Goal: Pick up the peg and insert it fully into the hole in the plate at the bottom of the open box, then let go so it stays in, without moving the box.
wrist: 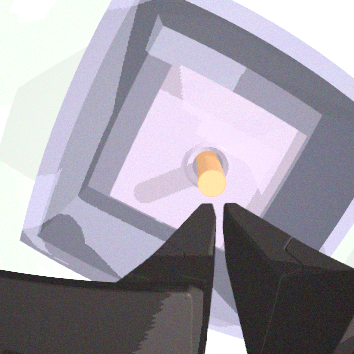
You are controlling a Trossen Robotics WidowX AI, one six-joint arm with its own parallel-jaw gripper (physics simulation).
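Places are measured from the arm's base along level axes (x ahead, y left, z up), in millimetres.
Pixels of known places: gripper, between the fingertips: (pixel 217 215).
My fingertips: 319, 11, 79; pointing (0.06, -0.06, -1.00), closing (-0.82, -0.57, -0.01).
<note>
Behind a point stands the place of what it marks, as x, y, z.
The orange peg (pixel 210 175) {319, 10, 34} stands in the hole (pixel 187 165) {328, 18, 7} in the pale pink plate (pixel 145 145) {355, 22, 4} at the bottom of the open box (pixel 170 41) {384, -42, -46}. Its round top end points up toward the camera and leans slightly toward the lower right in the view. A pale ring of the hole's edge shows around its lower part. How deep the peg sits is hard to tell. My gripper (pixel 217 215) {319, 11, 79} is shut, with a narrow gap between its fingertips and no thing held. The fingertips appear just below the peg in the view, apart from it.
The box's grey-lavender walls rise around the plate on all sides, with the fingers in front of the lower wall. The peg's shadow falls to the left on the plate. A pale surface shows outside the box at the left.
</note>
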